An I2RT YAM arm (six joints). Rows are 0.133 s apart.
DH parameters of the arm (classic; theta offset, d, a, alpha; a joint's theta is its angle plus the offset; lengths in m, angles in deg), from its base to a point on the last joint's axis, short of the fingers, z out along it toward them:
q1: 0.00 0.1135 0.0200 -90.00
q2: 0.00 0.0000 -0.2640 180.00
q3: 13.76 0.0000 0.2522 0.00
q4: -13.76 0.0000 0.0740 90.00
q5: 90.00 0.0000 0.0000 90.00
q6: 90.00 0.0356 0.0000 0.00
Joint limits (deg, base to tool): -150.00..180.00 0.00..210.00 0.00..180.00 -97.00..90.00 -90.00..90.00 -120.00..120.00
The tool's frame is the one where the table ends.
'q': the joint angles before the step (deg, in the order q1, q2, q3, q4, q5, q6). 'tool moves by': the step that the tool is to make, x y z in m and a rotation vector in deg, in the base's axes. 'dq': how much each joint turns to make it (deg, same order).
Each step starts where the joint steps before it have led.
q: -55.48, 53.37, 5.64, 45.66, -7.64, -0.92
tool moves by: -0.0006, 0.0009, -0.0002, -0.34, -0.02, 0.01
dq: 0.01, -0.34, -0.28, 0.21, 0.00, -0.18
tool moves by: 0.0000, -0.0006, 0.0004, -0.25, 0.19, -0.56
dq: 0.00, 0.14, 0.11, 0.09, 0.57, -0.28
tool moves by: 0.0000, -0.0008, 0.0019, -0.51, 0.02, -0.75
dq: 0.01, -0.11, 0.30, -0.03, 0.76, -0.29
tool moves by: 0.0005, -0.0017, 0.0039, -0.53, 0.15, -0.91
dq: 0.01, -0.28, 0.83, -0.80, 0.92, -0.41
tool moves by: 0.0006, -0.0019, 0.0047, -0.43, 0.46, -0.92
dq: 0.00, -0.51, 1.10, -1.58, 0.93, -0.61
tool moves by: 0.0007, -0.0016, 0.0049, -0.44, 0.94, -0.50
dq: 0.00, -0.69, 1.23, -2.17, 0.52, -1.02
